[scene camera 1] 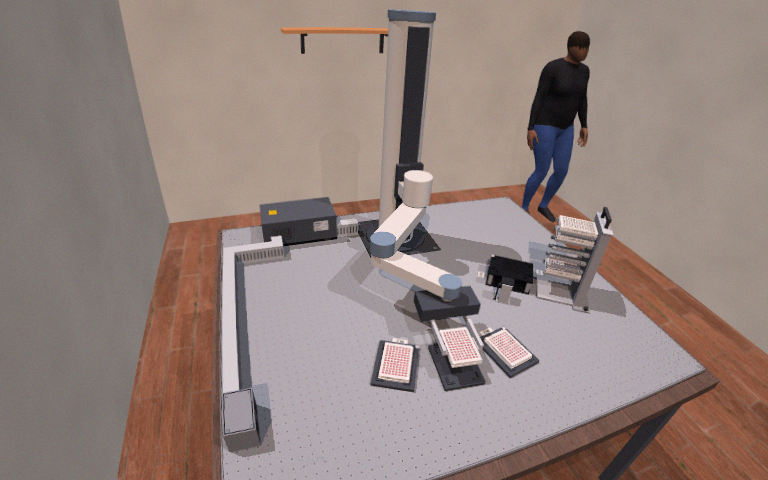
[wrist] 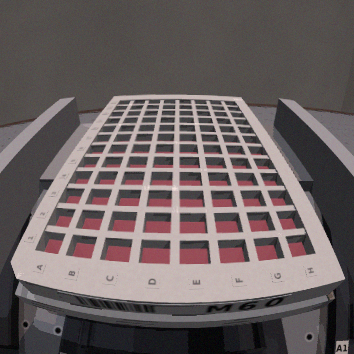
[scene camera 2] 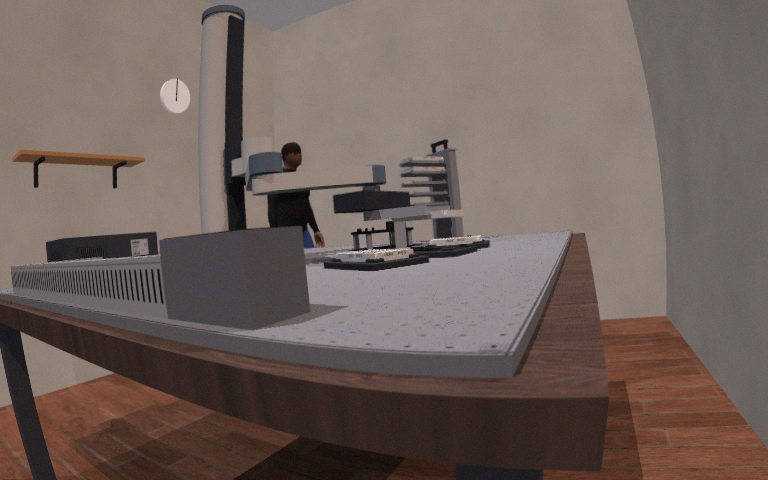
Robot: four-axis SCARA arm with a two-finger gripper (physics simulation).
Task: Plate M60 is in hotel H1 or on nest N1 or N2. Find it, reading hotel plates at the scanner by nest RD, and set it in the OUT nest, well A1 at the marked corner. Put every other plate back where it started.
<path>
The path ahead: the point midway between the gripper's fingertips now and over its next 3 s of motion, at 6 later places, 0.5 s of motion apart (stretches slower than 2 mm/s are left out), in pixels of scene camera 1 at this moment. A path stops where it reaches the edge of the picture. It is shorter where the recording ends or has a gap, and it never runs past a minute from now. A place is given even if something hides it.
The gripper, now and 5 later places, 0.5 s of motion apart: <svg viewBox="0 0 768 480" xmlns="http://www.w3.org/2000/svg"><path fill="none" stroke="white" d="M463 350L462 356L460 363L460 364L462 354L459 344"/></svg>
</path>
